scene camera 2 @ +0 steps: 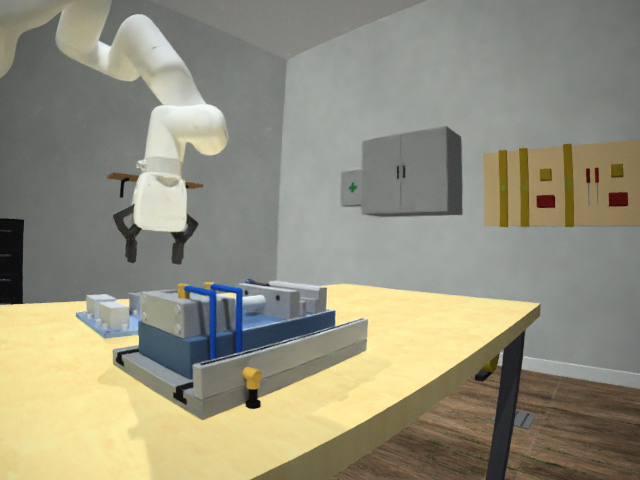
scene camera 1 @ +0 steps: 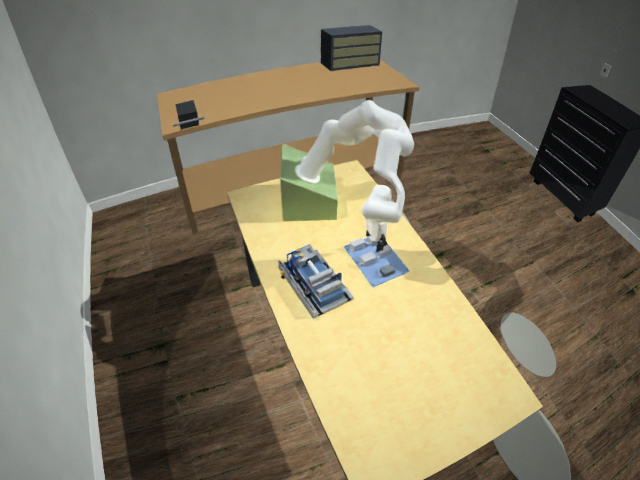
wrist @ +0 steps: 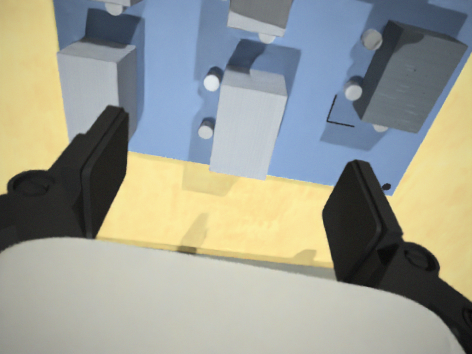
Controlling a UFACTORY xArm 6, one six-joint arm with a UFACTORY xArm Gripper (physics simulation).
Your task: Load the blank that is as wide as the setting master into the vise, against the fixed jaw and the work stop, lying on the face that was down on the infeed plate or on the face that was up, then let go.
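Places are measured from the arm's base along level axes (x left, y back, z up), in metres.
Pixels of known places: gripper, fingertip midpoint: (scene camera 2: pixel 154 263) (scene camera 1: pixel 374 242) (wrist: pixel 234 164); arm's base, link origin: (scene camera 1: pixel 306 174).
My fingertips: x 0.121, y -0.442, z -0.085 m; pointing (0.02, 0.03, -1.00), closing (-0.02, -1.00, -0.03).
Ahead of a thing's pixels: the offset from my fingertips to its top centre. "spot": to the spot under its first point. Level surfaces: height alone.
My gripper (scene camera 1: pixel 375 242) (scene camera 2: pixel 154 259) (wrist: pixel 234 164) is open and empty above the infeed plate @[dx +0.022, dy -0.005, dz -0.104 m] (scene camera 1: pixel 374 281) (wrist: pixel 167 95). In the wrist view a pale grey blank @[dx -0.024, dy -0.007, dz -0.068 m] (wrist: pixel 250 120) lies below and between the fingers. Another pale blank @[dx -0.027, dy +0.087, dz -0.068 m] (wrist: pixel 90 75) lies partly behind the left finger, and a third @[spot: dx +0.044, dy +0.001, dz -0.068 m] (wrist: pixel 260 15) shows at the top edge. A darker grey block @[dx +0.025, dy -0.093, dz -0.080 m] (scene camera 1: pixel 387 270) (wrist: pixel 412 75), apparently the setting master, lies at right against pegs. The vise @[dx -0.278, dy -0.018, dz -0.013 m] (scene camera 2: pixel 170 346) stands beside the plate, with a gap between its movable jaw (scene camera 2: pixel 268 299) and fixed jaw (scene camera 2: pixel 317 294). A dark blue part @[spot: dx -0.186, dy -0.040, dz -0.092 m] (scene camera 1: pixel 337 277), possibly the work stop, stands at the jaws' end.
Blue pipes @[spot: dx -0.355, dy +0.054, dz -0.035 m] (scene camera 2: pixel 239 320) rise over the vise's rear block @[dx -0.284, dy +0.077, dz -0.017 m] (scene camera 2: pixel 165 314). A grey rail @[dx -0.367, dy -0.028, dz -0.062 m] (scene camera 2: pixel 289 351) runs along the vise's side. The green arm pedestal (scene camera 1: pixel 309 198) stands at the back of the yellow table @[dz -0.113 m] (scene camera 1: pixel 392 356). Small pegs @[spot: dx -0.006, dy +0.020, dz -0.096 m] (wrist: pixel 211 82) stick up from the plate.
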